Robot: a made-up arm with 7 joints. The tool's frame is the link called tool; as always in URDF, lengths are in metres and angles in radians. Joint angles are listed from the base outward. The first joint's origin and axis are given. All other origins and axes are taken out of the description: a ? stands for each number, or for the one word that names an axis. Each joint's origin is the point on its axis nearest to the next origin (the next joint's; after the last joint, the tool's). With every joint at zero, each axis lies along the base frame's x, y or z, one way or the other. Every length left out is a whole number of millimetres.
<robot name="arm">
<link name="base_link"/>
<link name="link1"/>
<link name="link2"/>
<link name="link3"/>
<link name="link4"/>
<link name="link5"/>
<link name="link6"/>
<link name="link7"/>
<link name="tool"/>
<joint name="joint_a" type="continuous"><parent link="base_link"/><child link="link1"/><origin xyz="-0.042 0.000 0.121" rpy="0.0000 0.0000 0.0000"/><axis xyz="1 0 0"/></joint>
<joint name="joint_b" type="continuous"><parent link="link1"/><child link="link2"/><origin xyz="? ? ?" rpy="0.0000 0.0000 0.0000"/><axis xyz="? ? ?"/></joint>
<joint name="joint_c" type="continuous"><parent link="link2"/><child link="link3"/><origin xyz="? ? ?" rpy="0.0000 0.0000 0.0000"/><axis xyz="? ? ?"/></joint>
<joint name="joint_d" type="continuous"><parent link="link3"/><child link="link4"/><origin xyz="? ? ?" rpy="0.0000 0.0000 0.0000"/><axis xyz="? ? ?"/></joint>
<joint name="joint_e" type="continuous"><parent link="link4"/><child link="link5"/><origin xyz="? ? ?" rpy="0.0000 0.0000 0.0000"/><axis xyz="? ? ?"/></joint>
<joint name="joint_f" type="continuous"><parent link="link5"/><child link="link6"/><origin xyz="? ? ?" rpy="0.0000 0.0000 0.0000"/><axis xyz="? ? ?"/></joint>
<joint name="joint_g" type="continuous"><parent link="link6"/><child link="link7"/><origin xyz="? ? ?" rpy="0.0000 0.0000 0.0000"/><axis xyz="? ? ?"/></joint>
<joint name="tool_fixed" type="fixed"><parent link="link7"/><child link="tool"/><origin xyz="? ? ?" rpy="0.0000 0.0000 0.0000"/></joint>
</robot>
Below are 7 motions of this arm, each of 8 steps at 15 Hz.
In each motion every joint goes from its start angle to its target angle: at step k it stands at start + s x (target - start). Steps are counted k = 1, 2, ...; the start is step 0. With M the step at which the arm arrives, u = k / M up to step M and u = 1 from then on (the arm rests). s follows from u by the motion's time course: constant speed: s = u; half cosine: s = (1 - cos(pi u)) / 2; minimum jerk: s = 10 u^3 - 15 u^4 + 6 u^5.
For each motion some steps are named. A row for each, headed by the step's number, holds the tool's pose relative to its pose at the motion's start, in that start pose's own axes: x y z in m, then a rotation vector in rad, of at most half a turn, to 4 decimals.
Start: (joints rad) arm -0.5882 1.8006 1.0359 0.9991 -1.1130 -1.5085 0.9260
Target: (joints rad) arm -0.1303 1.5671 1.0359 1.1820 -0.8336 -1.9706 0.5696
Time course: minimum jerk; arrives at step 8
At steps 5, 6, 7, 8:
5: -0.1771 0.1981 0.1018 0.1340 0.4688 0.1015
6: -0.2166 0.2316 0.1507 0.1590 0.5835 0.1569
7: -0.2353 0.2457 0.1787 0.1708 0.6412 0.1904
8: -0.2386 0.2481 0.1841 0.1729 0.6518 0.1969

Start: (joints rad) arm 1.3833 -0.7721 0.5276 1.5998 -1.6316 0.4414 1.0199
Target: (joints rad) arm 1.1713 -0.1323 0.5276 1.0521 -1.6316 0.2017 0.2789
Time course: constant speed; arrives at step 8
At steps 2, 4, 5, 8:
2: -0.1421 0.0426 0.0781 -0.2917 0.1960 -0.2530
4: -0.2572 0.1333 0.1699 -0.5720 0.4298 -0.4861
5: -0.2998 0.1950 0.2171 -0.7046 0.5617 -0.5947
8: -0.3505 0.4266 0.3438 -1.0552 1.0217 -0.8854

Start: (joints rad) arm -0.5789 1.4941 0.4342 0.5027 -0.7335 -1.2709 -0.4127
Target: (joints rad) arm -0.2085 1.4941 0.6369 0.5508 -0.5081 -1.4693 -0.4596
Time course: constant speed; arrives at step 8
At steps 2, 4, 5, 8:
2: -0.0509 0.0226 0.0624 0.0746 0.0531 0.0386
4: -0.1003 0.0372 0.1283 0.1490 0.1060 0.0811
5: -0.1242 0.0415 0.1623 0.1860 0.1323 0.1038
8: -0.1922 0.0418 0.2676 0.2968 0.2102 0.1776

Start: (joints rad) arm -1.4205 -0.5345 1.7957 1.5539 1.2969 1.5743 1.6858
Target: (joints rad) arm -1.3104 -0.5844 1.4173 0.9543 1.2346 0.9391 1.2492
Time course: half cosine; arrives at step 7
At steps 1, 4, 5, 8:
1: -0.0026 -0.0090 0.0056 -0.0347 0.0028 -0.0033
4: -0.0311 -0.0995 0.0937 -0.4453 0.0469 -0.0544
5: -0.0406 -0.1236 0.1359 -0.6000 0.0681 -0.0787
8: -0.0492 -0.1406 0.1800 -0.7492 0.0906 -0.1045

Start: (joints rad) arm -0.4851 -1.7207 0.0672 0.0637 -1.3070 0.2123 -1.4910
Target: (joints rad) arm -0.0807 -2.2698 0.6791 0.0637 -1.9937 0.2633 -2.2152
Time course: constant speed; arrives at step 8
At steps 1, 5, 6, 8:
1: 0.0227 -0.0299 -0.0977 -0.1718 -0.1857 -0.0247
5: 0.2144 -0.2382 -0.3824 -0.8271 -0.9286 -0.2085
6: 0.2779 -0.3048 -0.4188 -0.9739 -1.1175 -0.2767
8: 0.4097 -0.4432 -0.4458 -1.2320 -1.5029 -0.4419

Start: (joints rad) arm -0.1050 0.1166 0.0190 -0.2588 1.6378 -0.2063 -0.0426
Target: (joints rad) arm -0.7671 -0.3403 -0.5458 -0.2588 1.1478 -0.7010 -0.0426
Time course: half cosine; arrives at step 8
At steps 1, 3, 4, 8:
1: 0.0073 -0.0193 -0.0144 -0.0206 -0.0084 0.0366
3: 0.0964 -0.1686 -0.0981 -0.2107 -0.0732 0.2630
4: 0.1925 -0.2795 -0.1257 -0.3868 -0.1230 0.3793
8: 0.4808 -0.5370 -0.0205 -0.9571 -0.2543 0.4577

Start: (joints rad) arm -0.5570 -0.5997 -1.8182 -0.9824 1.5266 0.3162 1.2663
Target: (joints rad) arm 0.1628 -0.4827 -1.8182 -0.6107 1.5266 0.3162 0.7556
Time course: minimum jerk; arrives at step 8
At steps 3, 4, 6, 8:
3: -0.0377 0.0771 -0.0413 0.0574 -0.0171 -0.0965
4: -0.0682 0.1459 -0.0608 0.1093 -0.0044 -0.1659
6: -0.1239 0.2684 -0.0597 0.2074 0.0683 -0.2519
8: -0.1394 0.2983 -0.0518 0.2337 0.0960 -0.2644

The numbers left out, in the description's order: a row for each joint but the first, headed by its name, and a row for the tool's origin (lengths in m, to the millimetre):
joint_b: xyz 0.000 0.340 0.017, axis 0 0 -1
joint_c: xyz -0.147 -0.008 0.000, axis 0 -1 0
joint_d: xyz 0.061 0.000 -0.122, axis 1 0 0
joint_e: xyz 0.000 -0.025 -0.164, axis 0 0 -1
joint_f: xyz -0.088 0.103 0.000, axis 0 -1 0
joint_g: xyz -0.123 0.000 -0.308, axis 1 0 0
tool: xyz 0.000 0.009 -0.088

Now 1 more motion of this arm.
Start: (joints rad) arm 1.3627 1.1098 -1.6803 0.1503 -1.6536 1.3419 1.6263
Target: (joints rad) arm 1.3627 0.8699 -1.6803 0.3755 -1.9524 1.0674 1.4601
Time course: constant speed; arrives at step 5
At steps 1, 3, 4, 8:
1: -0.0196 0.0281 -0.0116 0.0194 0.0122 -0.0581
3: -0.0566 0.0885 -0.0299 0.0562 0.0511 -0.1729
4: -0.0739 0.1206 -0.0362 0.0735 0.0778 -0.2290
8: -0.0902 0.1537 -0.0404 0.0901 0.1092 -0.2837

